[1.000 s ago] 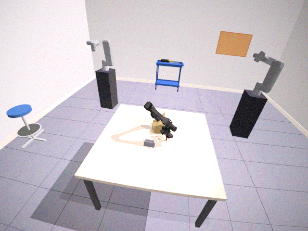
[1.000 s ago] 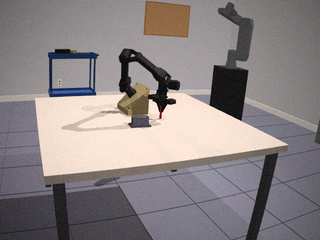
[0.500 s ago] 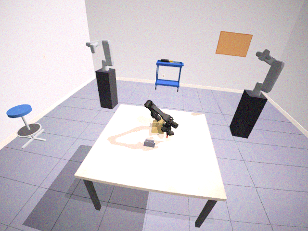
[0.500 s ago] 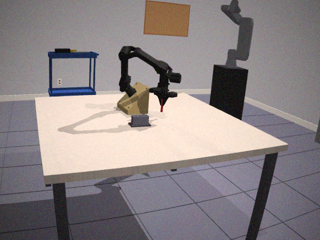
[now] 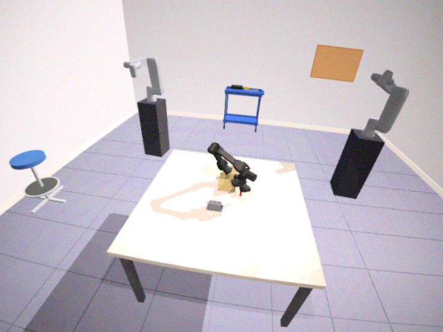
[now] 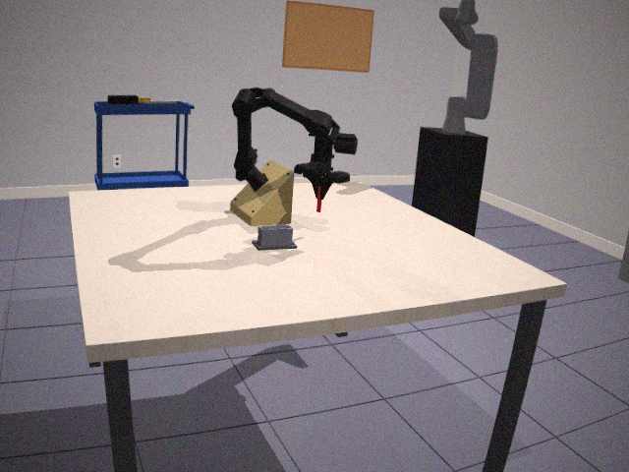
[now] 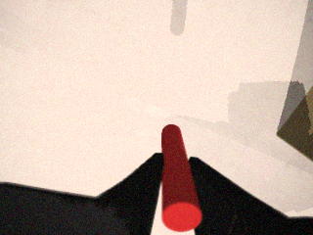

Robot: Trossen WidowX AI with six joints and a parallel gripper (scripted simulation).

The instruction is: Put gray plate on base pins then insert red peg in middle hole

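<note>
My gripper tip is 11 cm short of the gray plate, 17 cm to the left of it and 7 cm above it. Round my gripper tip: red peg: right at my gripper tip; dark base: 11 cm ahead, 17 cm to the right, 10 cm below.
</note>
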